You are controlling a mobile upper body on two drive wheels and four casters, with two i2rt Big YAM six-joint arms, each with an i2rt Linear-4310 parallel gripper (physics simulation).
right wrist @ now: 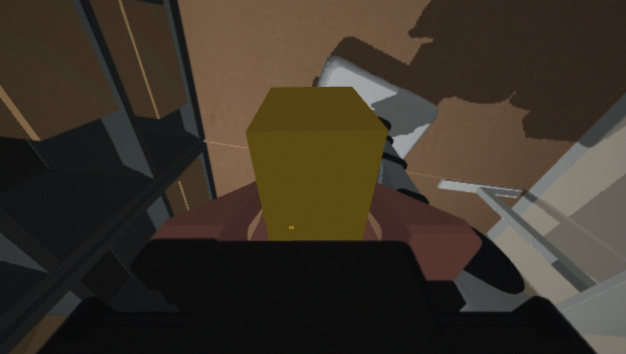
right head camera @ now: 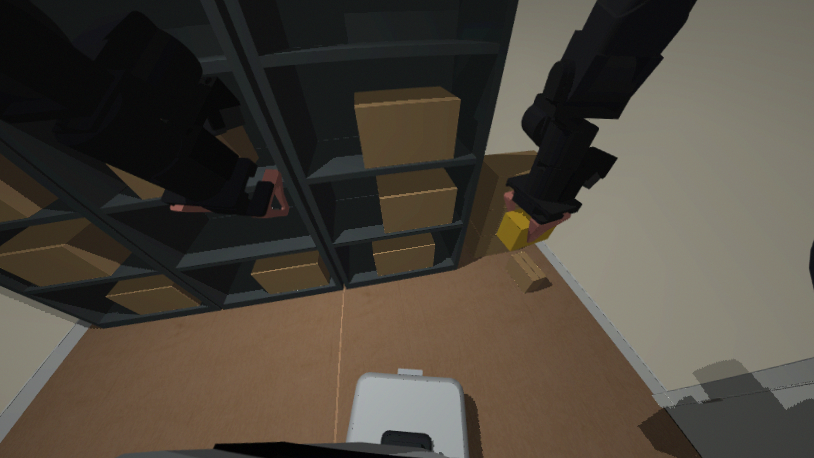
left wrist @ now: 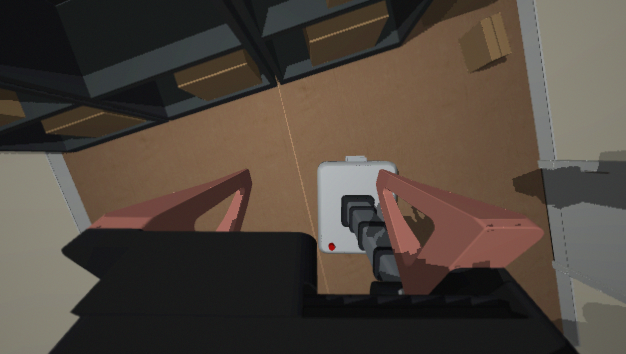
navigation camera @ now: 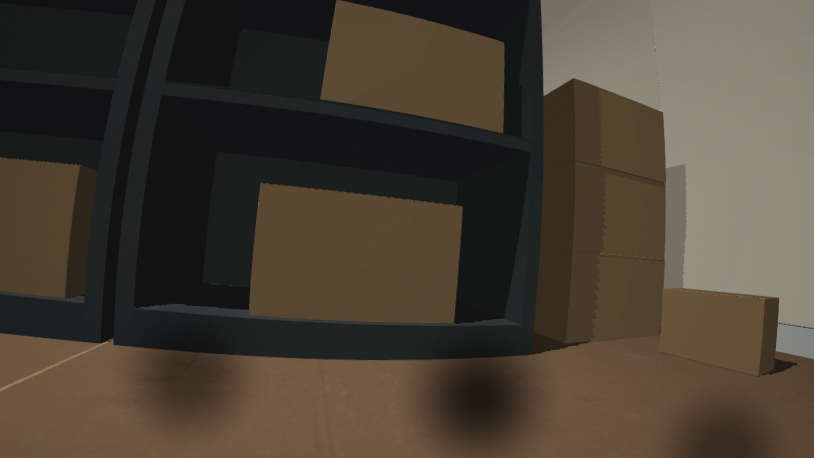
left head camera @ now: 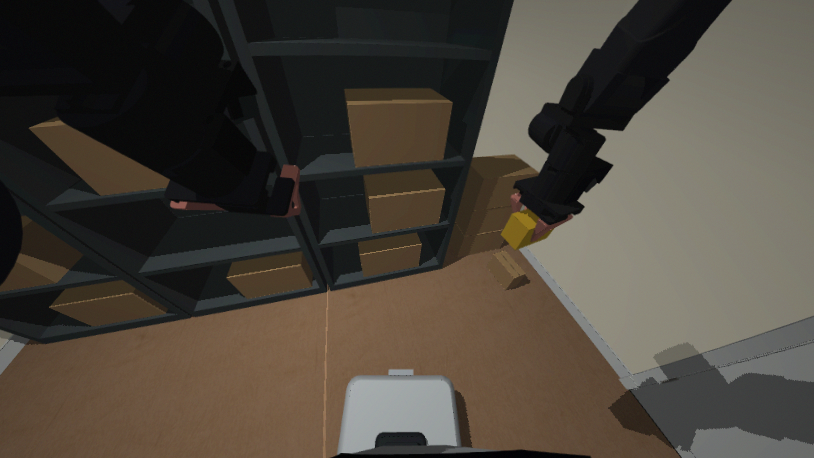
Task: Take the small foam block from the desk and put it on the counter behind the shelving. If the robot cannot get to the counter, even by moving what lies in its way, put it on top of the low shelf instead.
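Places are measured from the left arm's base along level axes (x up, y back, z right), in metres.
Pixels of known places: left gripper, fingertip midpoint: [right head camera: 260, 209] [left wrist: 313, 176] [left head camera: 267, 208]; right gripper, fingertip midpoint: [right wrist: 313, 176] [right head camera: 521, 233] [left head camera: 524, 233].
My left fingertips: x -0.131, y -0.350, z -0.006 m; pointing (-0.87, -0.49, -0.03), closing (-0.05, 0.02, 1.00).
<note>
Behind a point stands the place of what it marks.
The small yellow foam block [left head camera: 519, 230] @[x -0.190, y -0.378, z 0.422 m] [right head camera: 514, 230] @[x -0.187, y -0.375, z 0.423 m] [right wrist: 317, 175] @[x -0.172, y -0.412, z 0.486 m] is held in the air by my right gripper [left head camera: 535, 221] @[x -0.219, y -0.400, z 0.454 m] [right head camera: 530, 221] @[x -0.219, y -0.400, z 0.454 m], whose fingers are shut on its sides. My left gripper [left head camera: 236, 206] [right head camera: 227, 206] [left wrist: 313, 176] @[x -0.131, y -0.350, z -0.006 m] is open and empty, in front of the shelving. The tall dark shelving [left head camera: 370, 50] @[x 0.021, y -1.013, z 0.081 m] [right head camera: 381, 52] @[x 0.022, y -1.020, z 0.107 m] [navigation camera: 324, 338] @[x -1.366, y -1.015, z 0.089 m] stands ahead, with brown boxes on its boards. No counter or low shelf shows in these views.
Stacked cardboard boxes [left head camera: 492, 225] @[x -1.065, y -1.332, z 0.956 m] [right head camera: 492, 225] @[x -1.033, y -1.291, z 0.799 m] [navigation camera: 617, 210] @[x -0.999, y -1.320, z 0.908 m] stand between the shelving's right end and the wall. A smaller carton [left head camera: 508, 269] @[x -1.230, y -1.018, z 1.045 m] [right head camera: 526, 272] @[x -1.232, y -1.012, z 1.038 m] [left wrist: 484, 45] @[x -1.248, y -1.039, z 1.023 m] [navigation camera: 714, 330] @[x -1.322, y -1.037, z 1.024 m] lies on the floor before them. A pale metal leg [right wrist: 465, 186] shows in the right wrist view.
</note>
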